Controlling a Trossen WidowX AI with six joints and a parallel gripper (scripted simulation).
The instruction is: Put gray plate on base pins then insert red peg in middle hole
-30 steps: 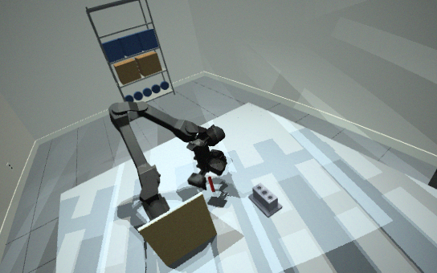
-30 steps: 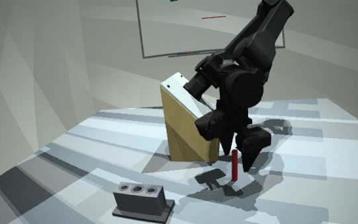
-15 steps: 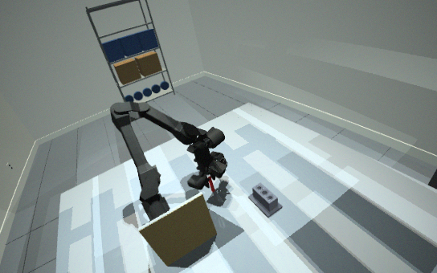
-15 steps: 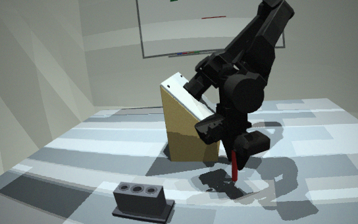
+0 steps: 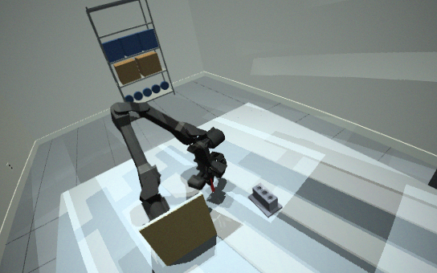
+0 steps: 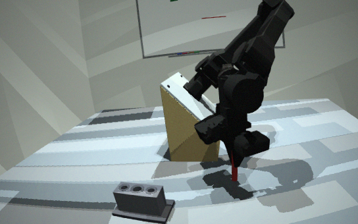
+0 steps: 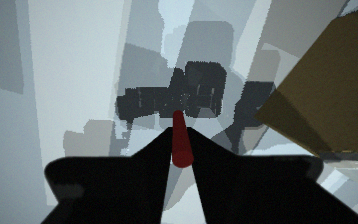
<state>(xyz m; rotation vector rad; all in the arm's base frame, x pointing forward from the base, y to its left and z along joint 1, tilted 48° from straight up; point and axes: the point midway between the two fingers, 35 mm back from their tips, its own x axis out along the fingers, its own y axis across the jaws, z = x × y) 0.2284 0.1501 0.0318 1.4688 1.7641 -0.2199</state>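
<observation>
Now: the gray plate 12 cm ahead of my gripper tip and 19 cm to the right of it. Also, from my gripper tip: red peg right at my gripper tip; base 12 cm ahead, 19 cm to the right, 3 cm below.
</observation>
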